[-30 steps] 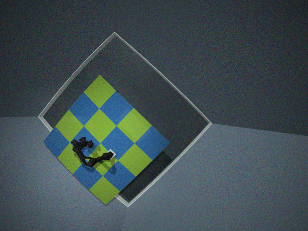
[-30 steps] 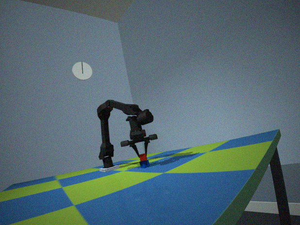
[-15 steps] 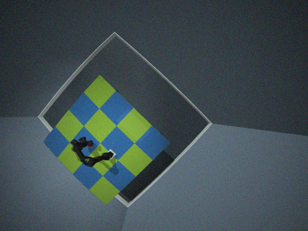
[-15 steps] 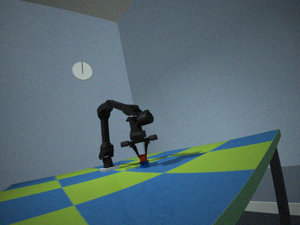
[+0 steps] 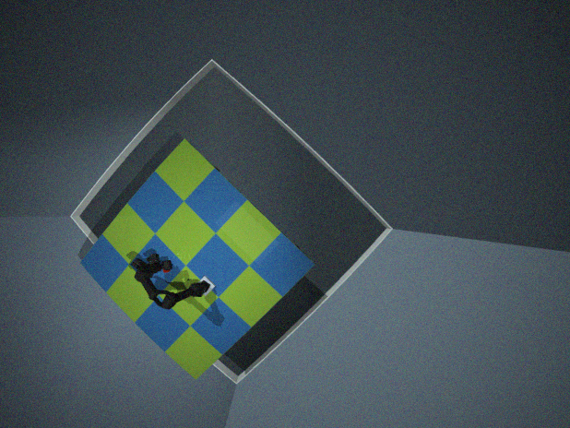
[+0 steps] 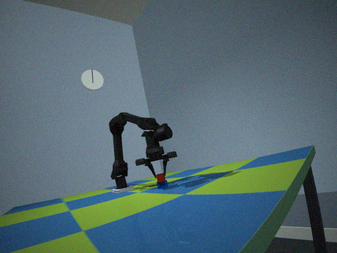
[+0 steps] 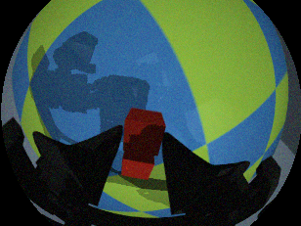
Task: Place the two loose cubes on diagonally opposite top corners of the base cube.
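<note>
My gripper tip is right at the red cube.
</note>
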